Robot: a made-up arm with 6 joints.
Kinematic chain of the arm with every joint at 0, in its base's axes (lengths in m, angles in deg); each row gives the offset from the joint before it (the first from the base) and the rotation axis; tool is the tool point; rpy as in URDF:
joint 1: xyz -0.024 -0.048 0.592 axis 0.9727 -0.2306 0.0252
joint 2: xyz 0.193 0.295 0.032 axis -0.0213 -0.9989 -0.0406
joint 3: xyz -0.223 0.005 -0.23 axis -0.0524 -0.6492 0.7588
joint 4: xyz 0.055 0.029 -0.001 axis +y
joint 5: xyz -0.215 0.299 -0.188 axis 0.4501 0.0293 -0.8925
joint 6: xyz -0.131 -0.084 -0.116 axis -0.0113 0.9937 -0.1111
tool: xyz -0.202 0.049 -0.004 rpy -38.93 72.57 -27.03
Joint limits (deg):
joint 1: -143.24..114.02
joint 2: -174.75..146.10
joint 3: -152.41..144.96
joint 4: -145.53..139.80
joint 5: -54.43..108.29
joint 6: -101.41..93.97
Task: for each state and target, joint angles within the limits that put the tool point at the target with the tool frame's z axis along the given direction. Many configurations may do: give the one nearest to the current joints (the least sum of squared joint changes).
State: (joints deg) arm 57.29 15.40 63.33 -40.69 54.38 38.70
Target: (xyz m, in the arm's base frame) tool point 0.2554 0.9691 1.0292 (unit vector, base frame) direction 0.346 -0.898 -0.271
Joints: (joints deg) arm 53.53 36.37 10.03 -50.89 89.18 12.72
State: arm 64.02 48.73 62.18 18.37 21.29 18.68
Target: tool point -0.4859 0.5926 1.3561 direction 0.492 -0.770 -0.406
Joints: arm 111.28 10.91 41.31 14.72 60.99 -23.13
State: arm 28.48 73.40 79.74 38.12 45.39 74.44
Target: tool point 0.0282 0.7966 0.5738 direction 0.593 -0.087 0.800
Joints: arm 78.51 24.96 84.89 22.99 37.19 53.74
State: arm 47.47 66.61 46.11 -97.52 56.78 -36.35
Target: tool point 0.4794 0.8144 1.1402 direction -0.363 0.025 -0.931
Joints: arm 36.37 34.43 39.26 -105.46 24.64 -58.20
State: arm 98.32 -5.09 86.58 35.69 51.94 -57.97
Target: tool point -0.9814 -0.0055 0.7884 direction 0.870 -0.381 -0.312
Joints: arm 114.02 -55.88 89.28 24.91 98.20 -50.70
